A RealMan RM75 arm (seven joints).
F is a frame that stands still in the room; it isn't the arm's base.
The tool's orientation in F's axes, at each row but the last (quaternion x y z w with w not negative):
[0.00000, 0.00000, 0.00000, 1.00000]
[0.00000, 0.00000, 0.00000, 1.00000]
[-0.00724, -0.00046, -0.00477, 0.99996]
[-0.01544, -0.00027, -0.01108, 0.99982]
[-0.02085, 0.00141, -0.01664, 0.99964]
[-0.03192, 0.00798, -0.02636, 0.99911]
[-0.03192, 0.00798, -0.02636, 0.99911]
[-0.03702, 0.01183, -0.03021, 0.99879]
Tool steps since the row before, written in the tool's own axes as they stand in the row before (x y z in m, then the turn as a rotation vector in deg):
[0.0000, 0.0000, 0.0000, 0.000, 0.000, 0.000]
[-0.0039, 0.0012, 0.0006, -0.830, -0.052, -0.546]
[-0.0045, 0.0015, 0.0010, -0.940, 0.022, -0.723]
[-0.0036, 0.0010, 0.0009, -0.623, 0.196, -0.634]
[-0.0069, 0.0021, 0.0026, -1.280, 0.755, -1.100]
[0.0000, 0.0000, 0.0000, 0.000, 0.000, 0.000]
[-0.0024, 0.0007, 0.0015, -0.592, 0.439, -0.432]
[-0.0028, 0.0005, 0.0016, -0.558, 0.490, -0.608]
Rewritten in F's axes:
[0.0000, 0.0000, 0.0000, 0.000, 0.000, 0.000]
[-0.0039, 0.0012, 0.0006, -0.830, -0.052, -0.546]
[-0.0045, 0.0016, 0.0010, -0.939, 0.020, -0.724]
[-0.0036, 0.0011, 0.0009, -0.618, 0.190, -0.640]
[-0.0068, 0.0024, 0.0025, -1.258, 0.751, -1.128]
[0.0000, 0.0000, 0.0000, 0.000, 0.000, 0.000]
[-0.0023, 0.0009, 0.0015, -0.576, 0.442, -0.451]
[-0.0027, 0.0008, 0.0016, -0.543, 0.477, -0.631]

